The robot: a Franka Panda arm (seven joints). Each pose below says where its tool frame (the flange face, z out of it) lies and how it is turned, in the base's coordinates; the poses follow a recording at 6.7 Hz.
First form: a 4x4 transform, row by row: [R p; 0 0 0 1], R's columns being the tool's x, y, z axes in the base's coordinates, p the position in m. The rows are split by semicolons.
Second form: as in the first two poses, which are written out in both.
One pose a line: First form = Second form
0.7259 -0.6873 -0.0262 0.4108; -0.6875 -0.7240 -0.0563 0.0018; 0.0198 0.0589 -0.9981 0.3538; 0 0 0 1 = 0.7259 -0.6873 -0.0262 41.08; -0.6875 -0.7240 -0.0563 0.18; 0.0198 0.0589 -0.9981 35.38; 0 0 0 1
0.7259 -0.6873 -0.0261 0.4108; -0.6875 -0.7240 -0.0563 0.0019; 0.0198 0.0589 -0.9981 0.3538; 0 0 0 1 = 0.7259 -0.6873 -0.0261 41.08; -0.6875 -0.7240 -0.0563 0.19; 0.0198 0.0589 -0.9981 35.38; 0 0 0 1
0.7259 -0.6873 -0.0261 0.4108; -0.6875 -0.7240 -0.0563 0.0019; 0.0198 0.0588 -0.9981 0.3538; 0 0 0 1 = 0.7259 -0.6873 -0.0261 41.08; -0.6875 -0.7240 -0.0563 0.19; 0.0198 0.0588 -0.9981 35.38; 0 0 0 1
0.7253 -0.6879 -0.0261 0.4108; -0.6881 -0.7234 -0.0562 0.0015; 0.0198 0.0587 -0.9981 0.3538; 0 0 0 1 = 0.7253 -0.6879 -0.0261 41.08; -0.6881 -0.7234 -0.0562 0.15; 0.0198 0.0587 -0.9981 35.38; 0 0 0 1
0.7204 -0.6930 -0.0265 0.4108; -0.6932 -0.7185 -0.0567 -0.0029; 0.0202 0.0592 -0.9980 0.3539; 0 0 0 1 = 0.7204 -0.6930 -0.0265 41.08; -0.6932 -0.7185 -0.0567 -0.29; 0.0202 0.0592 -0.9980 35.39; 0 0 0 1
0.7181 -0.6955 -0.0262 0.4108; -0.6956 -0.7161 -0.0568 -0.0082; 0.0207 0.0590 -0.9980 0.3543; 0 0 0 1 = 0.7181 -0.6955 -0.0262 41.08; -0.6956 -0.7161 -0.0568 -0.82; 0.0207 0.0590 -0.9980 35.43; 0 0 0 1
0.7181 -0.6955 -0.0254 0.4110; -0.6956 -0.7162 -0.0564 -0.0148; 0.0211 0.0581 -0.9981 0.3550; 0 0 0 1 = 0.7181 -0.6955 -0.0254 41.10; -0.6956 -0.7162 -0.0564 -1.48; 0.0211 0.0581 -0.9981 35.50; 0 0 0 1
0.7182 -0.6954 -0.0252 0.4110; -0.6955 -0.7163 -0.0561 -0.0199; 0.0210 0.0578 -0.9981 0.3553; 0 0 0 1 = 0.7182 -0.6954 -0.0252 41.10; -0.6955 -0.7163 -0.0561 -1.99; 0.0210 0.0578 -0.9981 35.53; 0 0 0 1
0.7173 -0.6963 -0.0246 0.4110; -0.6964 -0.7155 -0.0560 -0.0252; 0.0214 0.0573 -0.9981 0.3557; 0 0 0 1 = 0.7173 -0.6963 -0.0246 41.10; -0.6964 -0.7155 -0.0560 -2.52; 0.0214 0.0573 -0.9981 35.57; 0 0 0 1
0.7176 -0.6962 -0.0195 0.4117; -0.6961 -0.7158 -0.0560 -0.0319; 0.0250 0.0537 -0.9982 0.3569; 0 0 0 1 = 0.7176 -0.6962 -0.0195 41.17; -0.6961 -0.7158 -0.0560 -3.19; 0.0250 0.0537 -0.9982 35.69; 0 0 0 1
